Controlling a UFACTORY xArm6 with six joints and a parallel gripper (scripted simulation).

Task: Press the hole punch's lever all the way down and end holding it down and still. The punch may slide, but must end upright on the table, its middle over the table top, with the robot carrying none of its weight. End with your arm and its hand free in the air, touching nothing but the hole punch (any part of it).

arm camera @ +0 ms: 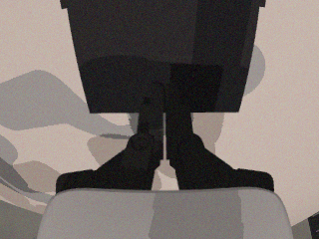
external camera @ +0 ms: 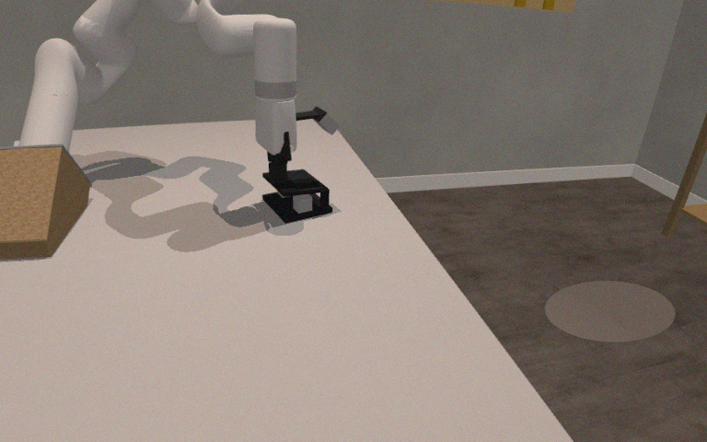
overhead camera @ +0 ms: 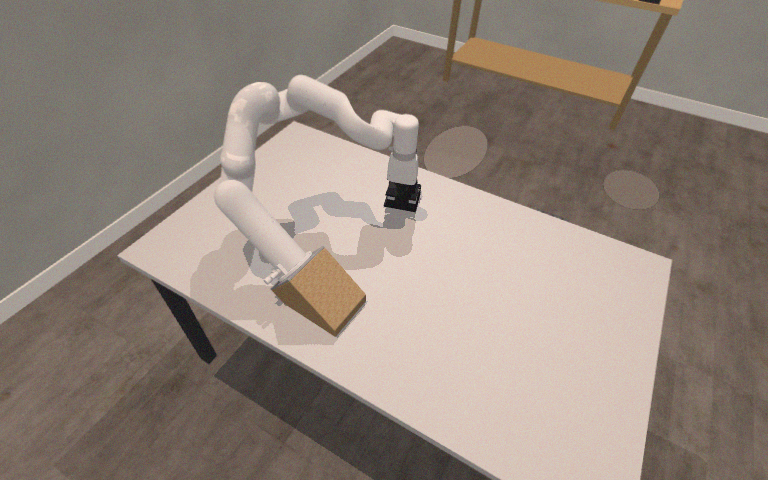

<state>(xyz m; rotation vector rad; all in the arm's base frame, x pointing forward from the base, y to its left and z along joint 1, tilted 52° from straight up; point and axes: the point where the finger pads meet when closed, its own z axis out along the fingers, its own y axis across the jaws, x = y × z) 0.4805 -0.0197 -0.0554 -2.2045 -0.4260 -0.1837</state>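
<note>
My hand is 3 cm short of the lever, 1 cm to the right of it and 4 cm above it. Round my hand: black hole punch (4 cm ahead, 2 cm to the left, 5 cm below).
</note>
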